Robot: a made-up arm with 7 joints. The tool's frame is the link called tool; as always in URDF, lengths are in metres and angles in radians. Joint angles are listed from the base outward.
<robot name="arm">
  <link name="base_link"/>
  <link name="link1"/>
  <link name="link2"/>
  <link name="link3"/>
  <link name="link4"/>
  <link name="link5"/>
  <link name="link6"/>
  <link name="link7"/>
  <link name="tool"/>
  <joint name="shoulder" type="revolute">
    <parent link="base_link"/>
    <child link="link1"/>
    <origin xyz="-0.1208 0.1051 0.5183" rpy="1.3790 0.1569 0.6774"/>
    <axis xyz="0 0 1"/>
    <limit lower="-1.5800" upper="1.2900"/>
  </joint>
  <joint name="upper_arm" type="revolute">
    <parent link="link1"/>
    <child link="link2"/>
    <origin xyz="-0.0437 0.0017 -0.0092" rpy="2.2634 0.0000 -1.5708"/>
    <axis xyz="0 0 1"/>
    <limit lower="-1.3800" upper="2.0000"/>
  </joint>
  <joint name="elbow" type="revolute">
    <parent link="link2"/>
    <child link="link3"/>
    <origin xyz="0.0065 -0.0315 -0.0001" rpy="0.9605 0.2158 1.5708"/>
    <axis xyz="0 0 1"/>
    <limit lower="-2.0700" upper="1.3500"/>
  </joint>
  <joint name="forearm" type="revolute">
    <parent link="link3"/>
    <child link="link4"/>
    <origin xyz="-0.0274 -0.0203 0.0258" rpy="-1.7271 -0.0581 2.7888"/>
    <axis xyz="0 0 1"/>
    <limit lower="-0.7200" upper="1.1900"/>
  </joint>
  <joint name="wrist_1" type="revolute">
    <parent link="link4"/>
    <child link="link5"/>
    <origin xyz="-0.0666 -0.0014 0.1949" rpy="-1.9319 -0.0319 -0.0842"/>
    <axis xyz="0 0 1"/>
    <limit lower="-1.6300" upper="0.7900"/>
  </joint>
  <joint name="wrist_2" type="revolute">
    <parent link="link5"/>
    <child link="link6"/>
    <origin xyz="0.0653 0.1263 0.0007" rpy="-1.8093 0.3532 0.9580"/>
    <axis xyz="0 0 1"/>
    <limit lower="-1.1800" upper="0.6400"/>
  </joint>
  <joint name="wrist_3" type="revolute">
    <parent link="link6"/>
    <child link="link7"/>
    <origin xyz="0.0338 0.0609 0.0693" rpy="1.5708 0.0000 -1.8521"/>
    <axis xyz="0 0 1"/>
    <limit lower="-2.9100" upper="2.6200"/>
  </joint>
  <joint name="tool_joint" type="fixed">
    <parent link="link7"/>
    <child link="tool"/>
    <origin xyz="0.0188 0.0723 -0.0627" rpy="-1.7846 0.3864 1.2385"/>
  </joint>
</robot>
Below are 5 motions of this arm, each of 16 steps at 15 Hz.
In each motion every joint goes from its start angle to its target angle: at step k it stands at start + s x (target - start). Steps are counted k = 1, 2, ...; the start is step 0. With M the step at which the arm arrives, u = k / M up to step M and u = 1 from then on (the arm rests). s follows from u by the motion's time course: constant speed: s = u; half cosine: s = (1 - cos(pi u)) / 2; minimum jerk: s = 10 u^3 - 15 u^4 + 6 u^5.
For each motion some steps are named. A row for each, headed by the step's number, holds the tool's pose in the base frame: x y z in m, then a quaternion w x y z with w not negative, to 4 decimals.
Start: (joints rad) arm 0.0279 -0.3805 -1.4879 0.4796 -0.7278 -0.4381 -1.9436
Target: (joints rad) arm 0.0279 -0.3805 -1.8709 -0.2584 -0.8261 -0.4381 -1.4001
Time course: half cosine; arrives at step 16
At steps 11, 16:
11: -0.3518 0.0961 0.5622 0.1505 0.8788 -0.3442 0.2942
16: -0.3549 0.0898 0.5390 0.0867 0.8848 -0.3825 0.2516

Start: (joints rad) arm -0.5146 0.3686 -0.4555 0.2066 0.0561 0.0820 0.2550
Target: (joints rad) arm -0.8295 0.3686 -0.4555 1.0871 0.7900 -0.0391 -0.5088
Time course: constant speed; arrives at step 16
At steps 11, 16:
11: -0.3441 -0.0824 0.4617 0.5513 0.5043 -0.6171 -0.2468
16: -0.3821 -0.0790 0.4683 0.5570 0.5156 -0.5885 -0.2785

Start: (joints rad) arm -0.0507 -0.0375 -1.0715 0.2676 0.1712 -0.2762 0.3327
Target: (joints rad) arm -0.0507 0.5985 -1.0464 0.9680 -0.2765 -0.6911 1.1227
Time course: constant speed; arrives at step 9
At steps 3, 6, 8, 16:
3: -0.3249 0.0378 0.3649 0.3555 0.5285 -0.3999 -0.6590
6: -0.3742 0.0541 0.4522 0.4008 0.2276 -0.4813 -0.7456
8: -0.3827 0.0946 0.5040 0.3757 0.0117 -0.5320 -0.7587
16: -0.3788 0.1216 0.5236 0.3467 -0.0956 -0.5536 -0.7511

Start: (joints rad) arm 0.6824 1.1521 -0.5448 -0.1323 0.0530 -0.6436 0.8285
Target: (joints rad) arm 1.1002 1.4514 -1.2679 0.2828 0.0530 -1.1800 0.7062
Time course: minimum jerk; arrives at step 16
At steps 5, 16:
5: -0.1491 -0.0861 0.3822 0.3160 0.5287 -0.7644 -0.1908
16: -0.1403 -0.0487 0.3802 0.5505 0.4644 -0.5666 -0.4003

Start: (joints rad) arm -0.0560 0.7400 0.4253 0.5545 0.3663 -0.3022 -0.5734
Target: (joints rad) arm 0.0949 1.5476 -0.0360 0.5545 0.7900 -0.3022 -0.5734
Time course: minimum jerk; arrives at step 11
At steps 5, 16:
5: -0.1973 -0.1321 0.5554 0.6025 0.3627 -0.5863 0.4022
16: -0.1386 -0.1479 0.6468 0.7110 0.3956 -0.4053 0.4168

